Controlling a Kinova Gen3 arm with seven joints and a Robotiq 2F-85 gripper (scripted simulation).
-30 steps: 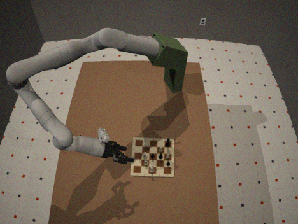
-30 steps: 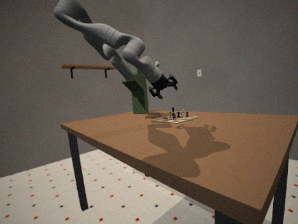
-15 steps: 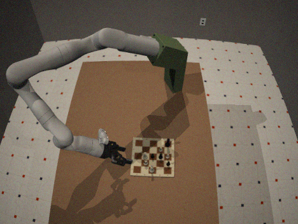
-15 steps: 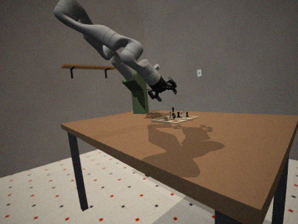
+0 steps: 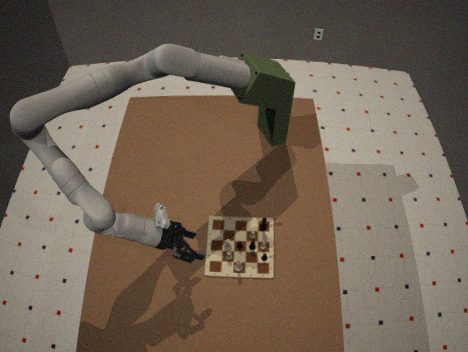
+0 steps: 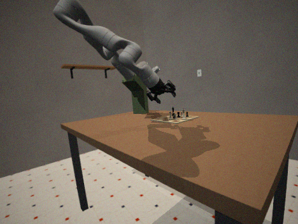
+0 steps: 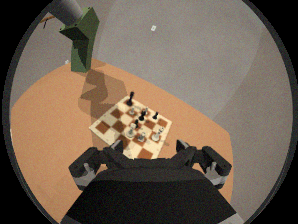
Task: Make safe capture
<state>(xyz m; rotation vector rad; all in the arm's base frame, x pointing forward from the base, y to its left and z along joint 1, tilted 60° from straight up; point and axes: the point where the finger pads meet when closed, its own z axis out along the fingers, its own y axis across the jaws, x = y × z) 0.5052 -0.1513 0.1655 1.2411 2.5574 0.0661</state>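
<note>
The chessboard lies 130 mm to the left of my hand, 130 mm below it and 30 mm behind it. Also, from my hand: tall black piece (220 mm to the left, 100 mm below, 90 mm behind).
</note>
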